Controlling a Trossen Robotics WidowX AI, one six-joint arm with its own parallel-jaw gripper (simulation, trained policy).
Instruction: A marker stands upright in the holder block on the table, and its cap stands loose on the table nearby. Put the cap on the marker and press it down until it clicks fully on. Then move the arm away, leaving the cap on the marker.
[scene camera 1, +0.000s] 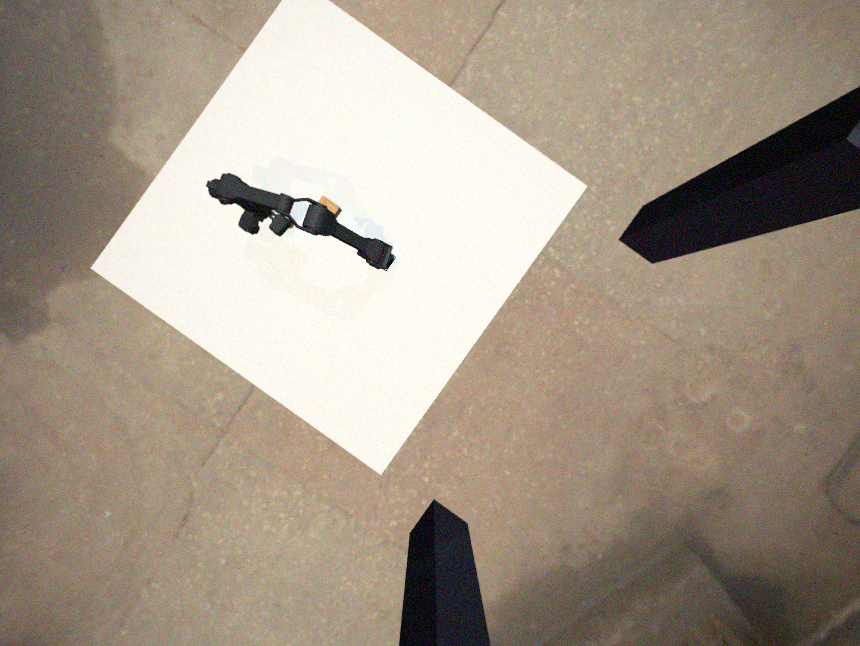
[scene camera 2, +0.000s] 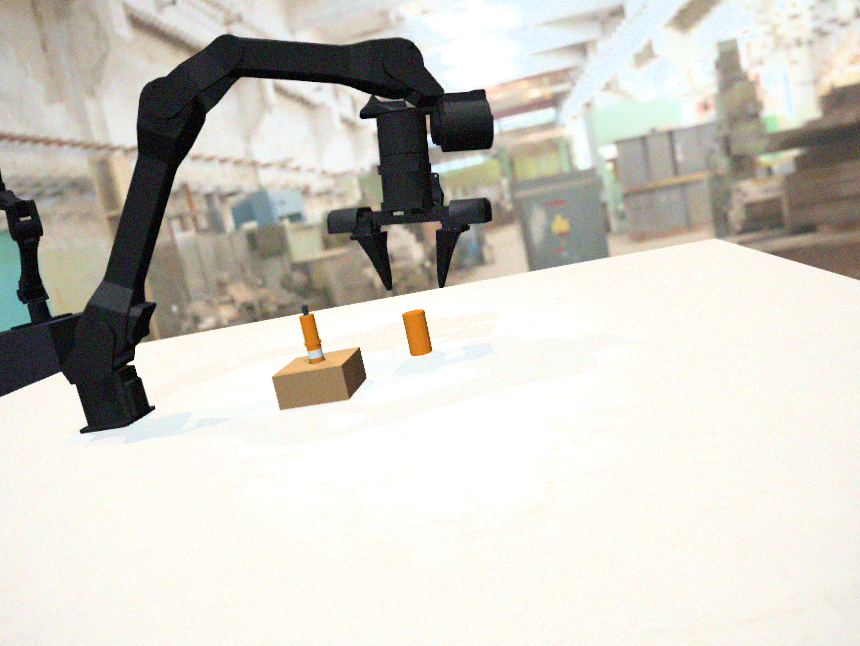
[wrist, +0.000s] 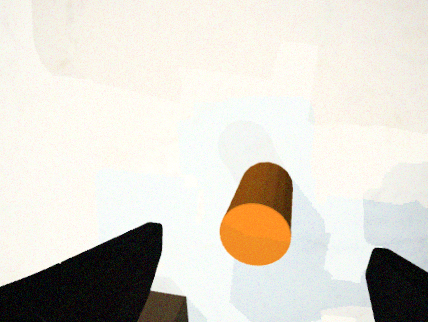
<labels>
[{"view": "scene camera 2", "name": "my gripper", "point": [415, 289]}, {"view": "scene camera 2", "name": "orange cap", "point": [415, 323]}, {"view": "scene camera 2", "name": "tan holder block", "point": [336, 384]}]
</labels>
